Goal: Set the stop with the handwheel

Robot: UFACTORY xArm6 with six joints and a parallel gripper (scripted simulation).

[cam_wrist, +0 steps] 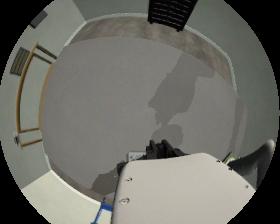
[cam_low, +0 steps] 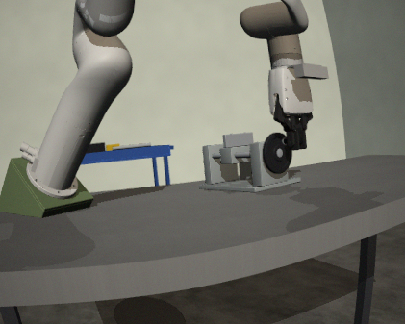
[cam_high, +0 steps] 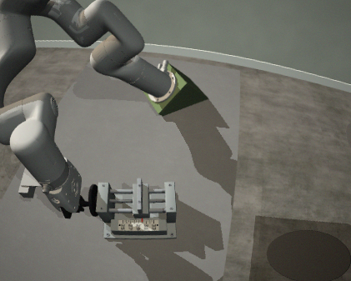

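My gripper is now 10 mm past the black handwheel, 20 mm to the right of it and 10 mm above it. Also, from my hand: movable stop: 50 mm behind, 160 mm to the left, 10 mm below.
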